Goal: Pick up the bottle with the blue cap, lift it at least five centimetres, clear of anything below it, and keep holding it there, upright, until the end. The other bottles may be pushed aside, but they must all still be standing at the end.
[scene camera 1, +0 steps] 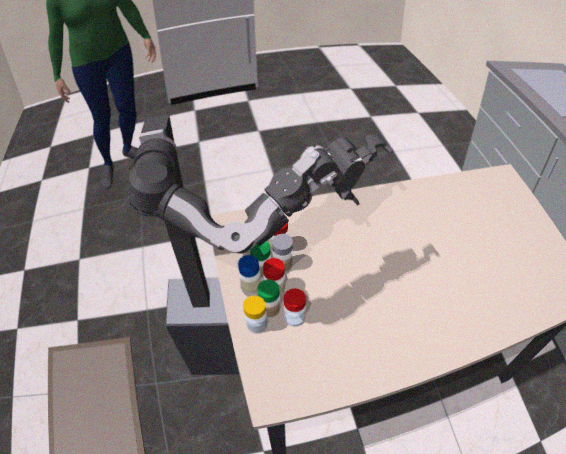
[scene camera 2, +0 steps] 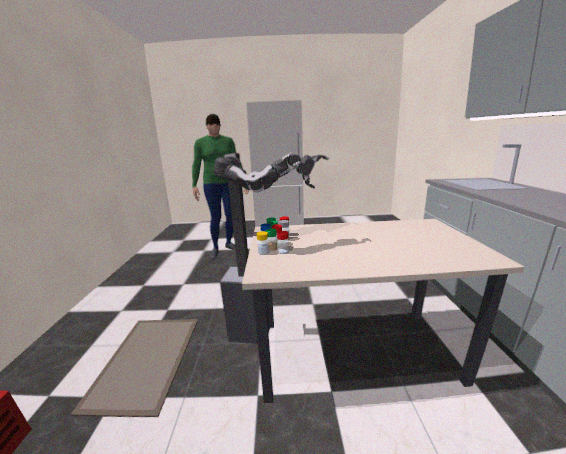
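The bottle with the blue cap [scene camera 1: 249, 267] [scene camera 2: 265, 227] stands upright on the table in a cluster of bottles, near the table edge beside the robot's post. In scene camera 2 its body is mostly hidden by nearer bottles. Around it stand bottles with a green cap [scene camera 1: 260, 250], a red cap [scene camera 1: 274, 269], another green cap [scene camera 1: 269, 290] and a yellow cap [scene camera 1: 254, 307] [scene camera 2: 262, 236]. My gripper [scene camera 1: 372, 175] [scene camera 2: 320, 172] is wide open and empty, high above the table and well away from the blue-capped bottle, with its fingers spread.
A dark red-capped bottle [scene camera 1: 295, 300] [scene camera 2: 282, 235], a grey-capped bottle [scene camera 1: 282, 244] and another red-capped bottle [scene camera 1: 281, 228] [scene camera 2: 284, 218] stand in the same cluster on the table [scene camera 1: 425, 325] [scene camera 2: 400, 260]. My arm passes above its far end. A person [scene camera 1: 100, 35] [scene camera 2: 214, 155] stands behind the robot.
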